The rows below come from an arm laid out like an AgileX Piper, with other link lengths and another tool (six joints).
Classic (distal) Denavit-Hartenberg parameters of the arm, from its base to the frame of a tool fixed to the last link. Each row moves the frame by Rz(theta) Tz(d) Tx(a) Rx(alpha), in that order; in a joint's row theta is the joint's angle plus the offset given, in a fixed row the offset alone. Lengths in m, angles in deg.
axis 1: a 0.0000; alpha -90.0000; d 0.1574; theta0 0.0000
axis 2: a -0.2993; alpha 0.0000; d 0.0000; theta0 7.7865
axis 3: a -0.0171; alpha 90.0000; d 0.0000; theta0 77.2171
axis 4: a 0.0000; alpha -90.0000; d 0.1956; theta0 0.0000
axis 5: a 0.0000; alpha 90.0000; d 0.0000; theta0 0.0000
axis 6: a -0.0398; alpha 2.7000; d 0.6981; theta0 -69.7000
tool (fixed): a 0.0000; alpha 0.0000; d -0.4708; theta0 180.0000
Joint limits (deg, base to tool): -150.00..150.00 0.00..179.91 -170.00..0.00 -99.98..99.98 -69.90..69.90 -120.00..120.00
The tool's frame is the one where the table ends.
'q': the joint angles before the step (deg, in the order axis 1, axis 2, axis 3, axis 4, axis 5, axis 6). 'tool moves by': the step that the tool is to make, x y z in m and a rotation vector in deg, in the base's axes. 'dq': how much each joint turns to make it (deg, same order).
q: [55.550 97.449 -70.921 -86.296 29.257 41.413]
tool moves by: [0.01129 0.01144 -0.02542 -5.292 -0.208 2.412]
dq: [-0.701 4.884 -2.018 -1.491 -1.548 -3.027]
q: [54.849 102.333 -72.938 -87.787 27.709 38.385]
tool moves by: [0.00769 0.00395 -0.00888 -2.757 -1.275 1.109]
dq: [-0.300 2.223 -0.989 -2.444 -0.159 -0.608]
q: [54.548 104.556 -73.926 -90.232 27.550 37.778]
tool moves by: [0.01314 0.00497 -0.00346 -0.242 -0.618 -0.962]
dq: [-0.643 2.633 -2.813 -0.405 0.565 -0.042]
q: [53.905 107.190 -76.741 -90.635 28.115 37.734]
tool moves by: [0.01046 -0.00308 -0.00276 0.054 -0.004 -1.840]
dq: [-0.865 1.369 -1.444 0.510 0.868 -0.075]
